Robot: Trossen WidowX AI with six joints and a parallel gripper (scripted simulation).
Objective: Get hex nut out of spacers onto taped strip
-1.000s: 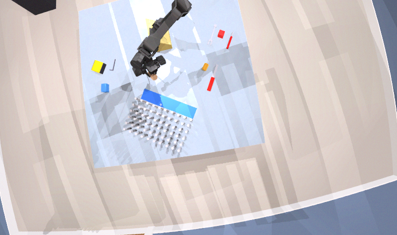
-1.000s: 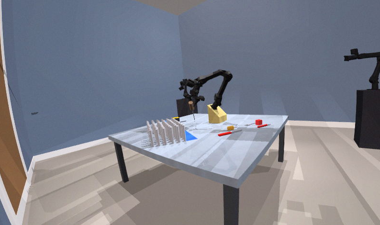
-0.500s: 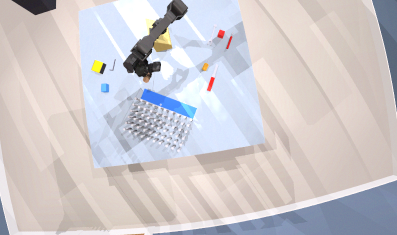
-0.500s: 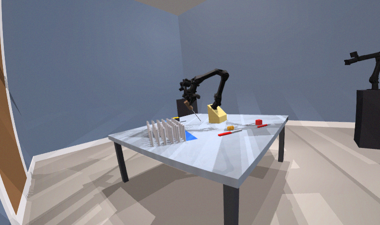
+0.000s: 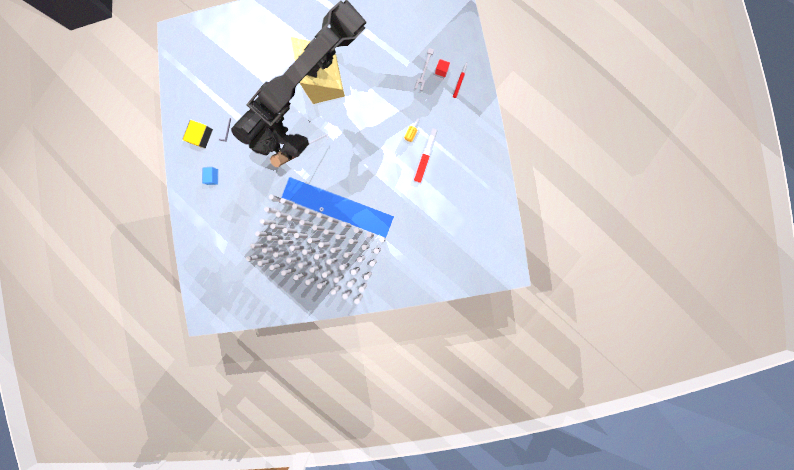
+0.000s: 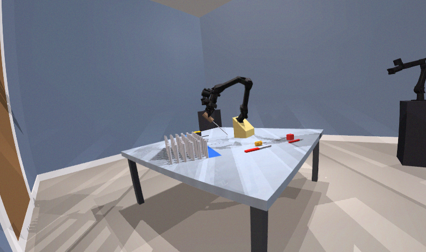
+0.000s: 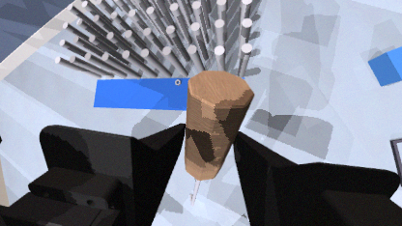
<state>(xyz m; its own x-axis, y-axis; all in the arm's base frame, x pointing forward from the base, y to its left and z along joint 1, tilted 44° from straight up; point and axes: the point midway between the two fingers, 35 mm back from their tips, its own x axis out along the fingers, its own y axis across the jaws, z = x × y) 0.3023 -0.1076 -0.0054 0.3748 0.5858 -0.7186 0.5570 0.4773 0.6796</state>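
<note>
The wooden-handled tool is 50 mm behind my gripper tip, 50 mm to the left of it and 80 mm below it. The rest, counted from my gripper tip: blue taped strip: 150 mm ahead, 100 mm to the left, 210 mm below; orange stub tool: 80 mm behind, 400 mm to the left, 200 mm below; blue cube: 40 mm behind, 360 mm to the right, 190 mm below.
</note>
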